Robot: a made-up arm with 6 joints. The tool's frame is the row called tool. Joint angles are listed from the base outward. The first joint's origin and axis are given. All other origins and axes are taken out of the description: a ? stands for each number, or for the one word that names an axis. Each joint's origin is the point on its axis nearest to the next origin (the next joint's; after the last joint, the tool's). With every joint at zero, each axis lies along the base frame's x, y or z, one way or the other. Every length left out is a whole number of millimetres.
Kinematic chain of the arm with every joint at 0, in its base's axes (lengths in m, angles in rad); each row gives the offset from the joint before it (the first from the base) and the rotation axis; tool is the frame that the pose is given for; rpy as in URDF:
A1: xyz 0 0 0.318 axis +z
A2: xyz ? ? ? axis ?
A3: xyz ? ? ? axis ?
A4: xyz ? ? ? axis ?
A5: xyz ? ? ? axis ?
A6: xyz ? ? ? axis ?
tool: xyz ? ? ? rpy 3.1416 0 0
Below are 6 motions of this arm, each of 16 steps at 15 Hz.
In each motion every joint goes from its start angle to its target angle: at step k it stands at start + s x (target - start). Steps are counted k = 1, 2, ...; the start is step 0. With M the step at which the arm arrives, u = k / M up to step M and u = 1 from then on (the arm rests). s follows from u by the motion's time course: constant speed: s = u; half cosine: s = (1 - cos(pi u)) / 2; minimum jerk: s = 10 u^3 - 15 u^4 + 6 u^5.
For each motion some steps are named. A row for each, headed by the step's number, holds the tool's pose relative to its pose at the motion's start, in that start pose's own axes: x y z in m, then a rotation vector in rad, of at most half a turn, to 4 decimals.
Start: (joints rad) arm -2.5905 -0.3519 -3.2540 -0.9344 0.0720 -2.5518
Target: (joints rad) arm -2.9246 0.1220 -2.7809 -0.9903 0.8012 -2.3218
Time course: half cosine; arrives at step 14
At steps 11, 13, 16:
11: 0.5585 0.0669 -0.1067 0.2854 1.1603 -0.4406
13: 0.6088 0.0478 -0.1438 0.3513 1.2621 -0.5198
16: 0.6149 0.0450 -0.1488 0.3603 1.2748 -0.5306

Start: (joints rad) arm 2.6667 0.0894 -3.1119 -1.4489 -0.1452 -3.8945
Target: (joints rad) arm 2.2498 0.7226 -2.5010 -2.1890 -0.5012 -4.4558
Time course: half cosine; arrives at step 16
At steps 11, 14, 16:
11: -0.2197 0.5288 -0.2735 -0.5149 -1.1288 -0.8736
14: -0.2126 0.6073 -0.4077 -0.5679 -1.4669 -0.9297
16: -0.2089 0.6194 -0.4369 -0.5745 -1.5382 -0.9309

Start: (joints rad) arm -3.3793 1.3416 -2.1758 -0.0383 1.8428 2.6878
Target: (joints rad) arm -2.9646 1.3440 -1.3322 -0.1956 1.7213 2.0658
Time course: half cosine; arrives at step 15
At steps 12, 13, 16:
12: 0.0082 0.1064 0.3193 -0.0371 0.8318 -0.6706
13: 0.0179 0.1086 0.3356 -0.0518 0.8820 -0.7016
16: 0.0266 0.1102 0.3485 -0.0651 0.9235 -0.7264

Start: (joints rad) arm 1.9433 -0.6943 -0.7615 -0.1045 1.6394 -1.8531
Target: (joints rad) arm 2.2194 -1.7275 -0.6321 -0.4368 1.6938 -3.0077
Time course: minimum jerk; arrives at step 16
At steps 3, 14, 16:
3: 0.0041 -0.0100 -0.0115 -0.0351 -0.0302 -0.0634
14: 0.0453 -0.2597 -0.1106 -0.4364 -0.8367 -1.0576
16: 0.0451 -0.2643 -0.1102 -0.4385 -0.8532 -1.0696

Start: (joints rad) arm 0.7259 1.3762 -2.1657 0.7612 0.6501 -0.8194
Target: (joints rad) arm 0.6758 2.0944 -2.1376 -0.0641 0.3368 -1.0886
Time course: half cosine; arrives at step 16
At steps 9, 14, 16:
9: -0.2485 0.0584 0.1663 -0.1175 -0.4721 -0.4221
14: -0.4234 0.0497 0.2271 -0.0202 -0.7098 -0.7337
16: -0.4423 0.0468 0.2315 -0.0027 -0.7304 -0.7673

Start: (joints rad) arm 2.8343 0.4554 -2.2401 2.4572 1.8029 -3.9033
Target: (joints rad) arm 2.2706 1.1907 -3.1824 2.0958 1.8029 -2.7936
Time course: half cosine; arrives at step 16
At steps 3, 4, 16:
3: -0.0126 0.0059 -0.0227 0.0490 0.0207 0.0575
4: -0.0212 0.0114 -0.0399 0.0872 0.0326 0.1003
16: -0.0580 0.1687 -0.2719 0.6845 -0.1475 0.6936

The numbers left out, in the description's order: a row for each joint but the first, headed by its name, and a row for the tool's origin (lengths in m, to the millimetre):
A2: xyz 0 0 0, axis +y
A3: xyz 0.048 0 0.256, axis +y
A4: xyz 0.085 0 -0.377, axis -z
A5: xyz 0 0 0, axis +y
A6: xyz 0.082 0 -0.105, axis -z
tool: xyz 0 0 0

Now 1 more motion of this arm.
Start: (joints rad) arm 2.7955 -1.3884 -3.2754 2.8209 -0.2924 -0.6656
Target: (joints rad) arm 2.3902 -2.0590 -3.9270 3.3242 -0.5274 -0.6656
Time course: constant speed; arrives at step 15
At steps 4, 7, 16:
4: -0.1690 -0.1040 -0.0766 0.1404 -0.2786 0.1336
7: -0.2748 -0.1705 -0.1723 0.2131 -0.5105 0.2386
16: -0.4045 -0.2942 -0.5245 0.2991 -1.1977 0.4967

